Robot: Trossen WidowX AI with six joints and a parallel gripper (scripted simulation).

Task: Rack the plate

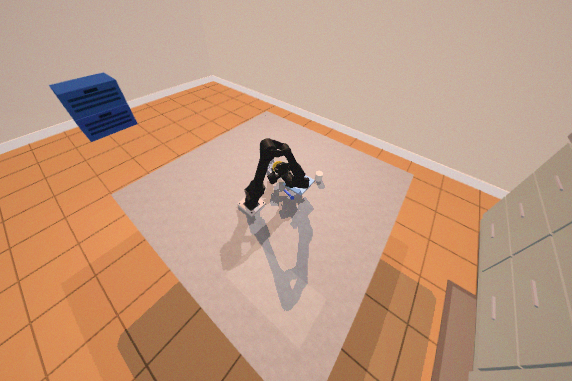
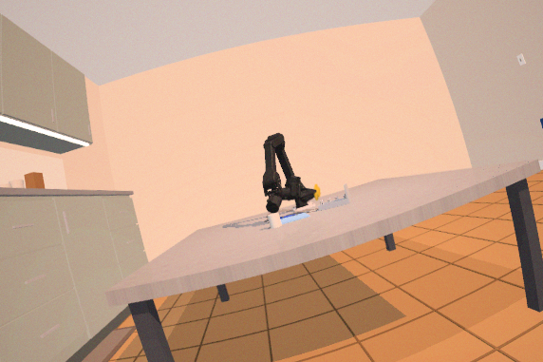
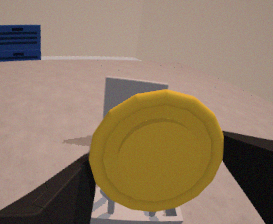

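The grey dish rack is 5 cm to the left of my gripper tip, 5 cm below it and 2 cm ahead of it. The rest, counted from my gripper tip: yellow-orange plate: 1 cm to the right; blue spoon: 17 cm to the right, 7 cm below, 7 cm behind; light blue placemat: 14 cm to the right, 7 cm below, 4 cm ahead.
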